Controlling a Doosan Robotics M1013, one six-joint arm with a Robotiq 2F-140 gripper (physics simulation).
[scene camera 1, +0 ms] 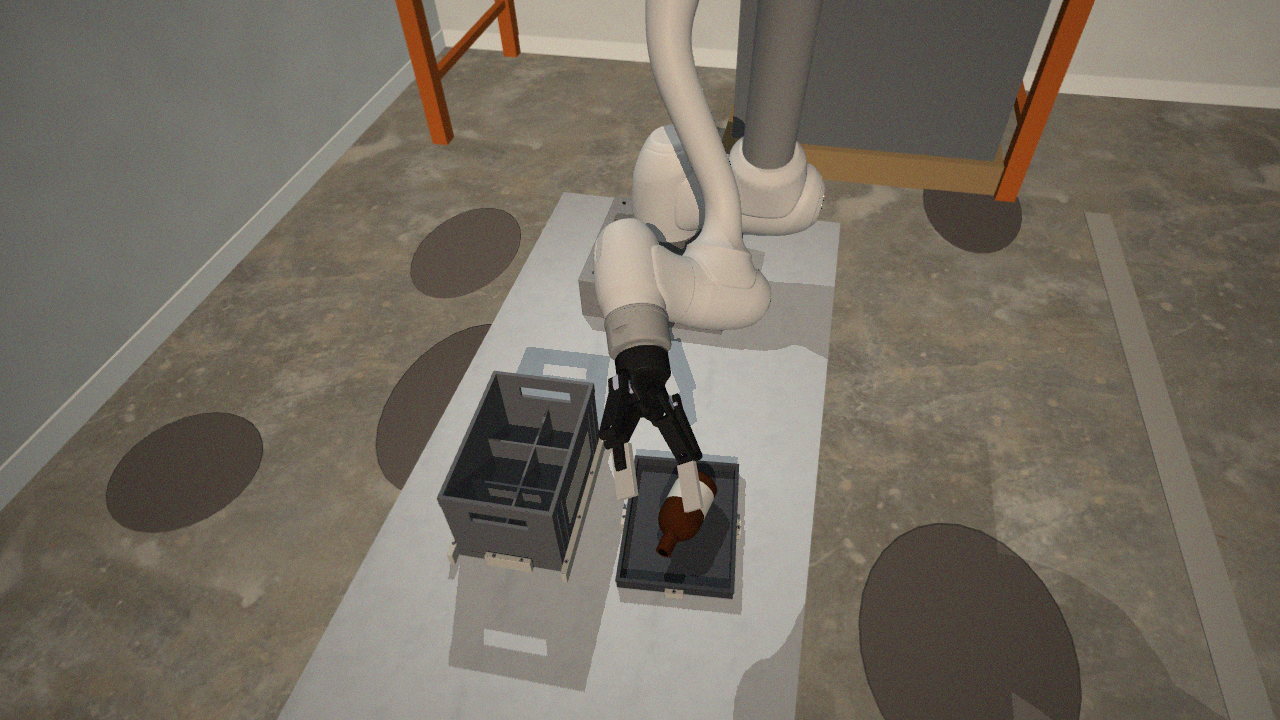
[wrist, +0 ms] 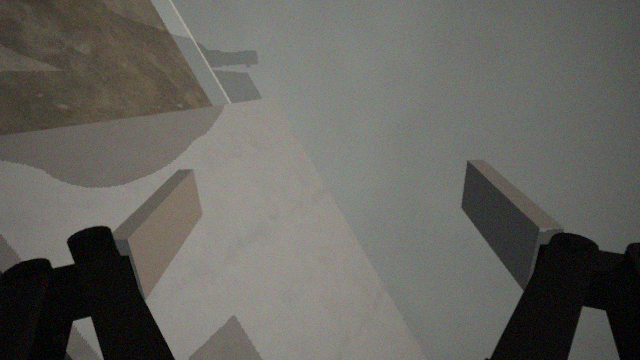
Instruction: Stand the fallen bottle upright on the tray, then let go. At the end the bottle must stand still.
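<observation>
The brown bottle with a whitish label lies on its side in the dark shallow tray. In the scene view its neck points to the front left and its base to the back right. My gripper is wide open and empty. In the scene view its fingers appear over the back left part of the tray, and the right finger hides part of the label. The exact height of the fingers above the bottle is hard to tell. The bottle and the tray do not show in the wrist view.
A grey crate with dividers and high walls stands left of the tray, with pale brackets around its base. Both rest on a long light table top. The arm's base is at the back. Orange posts stand behind.
</observation>
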